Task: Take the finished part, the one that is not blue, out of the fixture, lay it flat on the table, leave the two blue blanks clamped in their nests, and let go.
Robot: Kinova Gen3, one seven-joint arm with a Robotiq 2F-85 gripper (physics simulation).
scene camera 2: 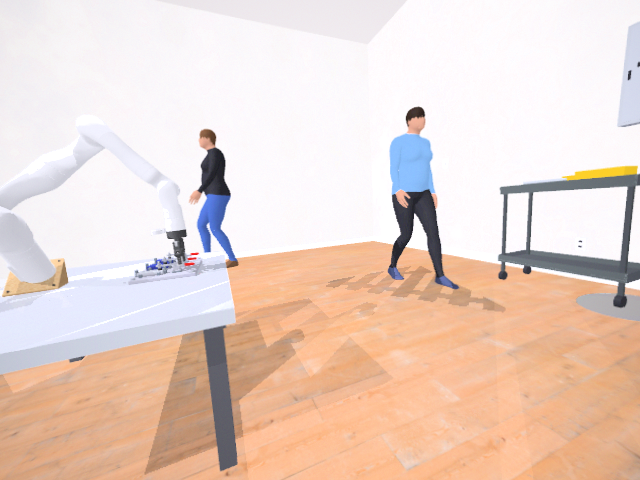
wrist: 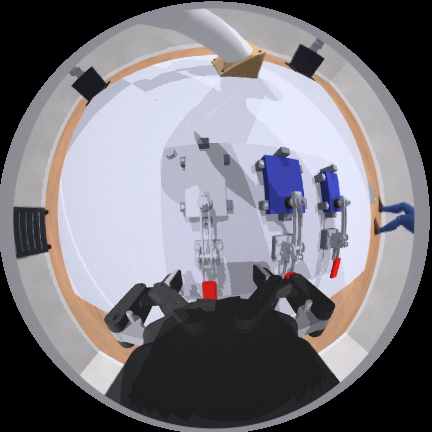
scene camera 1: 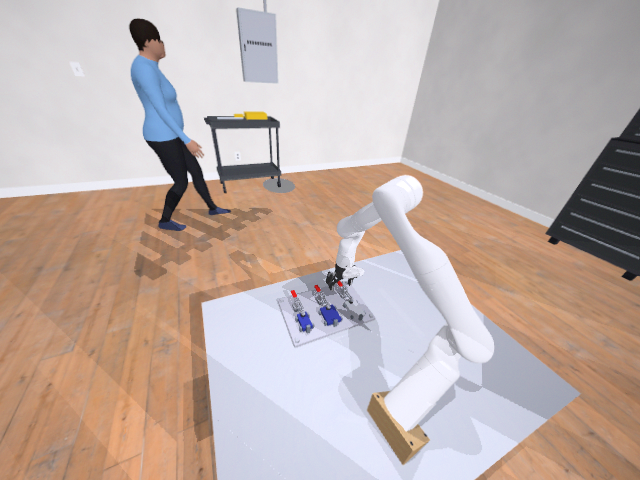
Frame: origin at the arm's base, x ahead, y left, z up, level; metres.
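Seen in the pictures: gripper, fingertip midpoint: (scene camera 2: 182, 263) (wrist: 216, 275) (scene camera 1: 340, 287); arm's base at its link origin: (scene camera 2: 39, 273) (wrist: 237, 53) (scene camera 1: 397, 412).
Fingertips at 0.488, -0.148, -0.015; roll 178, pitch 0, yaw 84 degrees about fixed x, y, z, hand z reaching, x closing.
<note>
Pixels of each thing's middle, then the offset from my fingertips to it, as dx, dy, dz. "*": a spot on its surface instead. Level surfaces: height alone.
- finished part at the middle of its body: (wrist: 204, 180) (scene camera 1: 354, 308) (scene camera 2: 151, 272) -0.115, +0.005, -0.021
- toggle clamp at a spot on its surface: (wrist: 208, 220) * -0.065, +0.002, +0.006
- clamp's red handle at the middle of its body: (wrist: 209, 292) +0.027, -0.014, -0.005
- wide blue blank at the middle of its body: (wrist: 284, 184) (scene camera 1: 330, 314) -0.095, +0.113, -0.018
- narrow blue blank at the middle of its body: (wrist: 330, 191) (scene camera 1: 304, 321) -0.075, +0.221, -0.016
- table at its surface level: dz -0.047
The finished part (wrist: 204, 175), a pale grey plate, lies in the left nest of the fixture (wrist: 172, 225) (scene camera 1: 287, 322) in the wrist view. A toggle clamp (wrist: 206, 220) reaches over its near end; whether the clamp presses on it is not clear. The clamp's red handle (wrist: 209, 290) points toward my gripper (wrist: 216, 275) (scene camera 1: 341, 280) (scene camera 2: 179, 262), which is open above the fixture's handle side. The handle shows between the spread fingers, not gripped. The wide blue blank (wrist: 282, 180) (scene camera 1: 329, 314) and the narrow blue blank (wrist: 329, 186) (scene camera 1: 305, 321) sit in their nests under clamp tips.
The middle clamp's red handle (wrist: 290, 275) is close to the right finger, partly hidden. Another red handle (wrist: 335, 268) stands farther right. Metal locating posts surround the nests. The table (scene camera 1: 248, 392) carries the arm's wooden base (scene camera 1: 392, 428). A person in light blue (scene camera 1: 155, 98) stands beyond the table.
</note>
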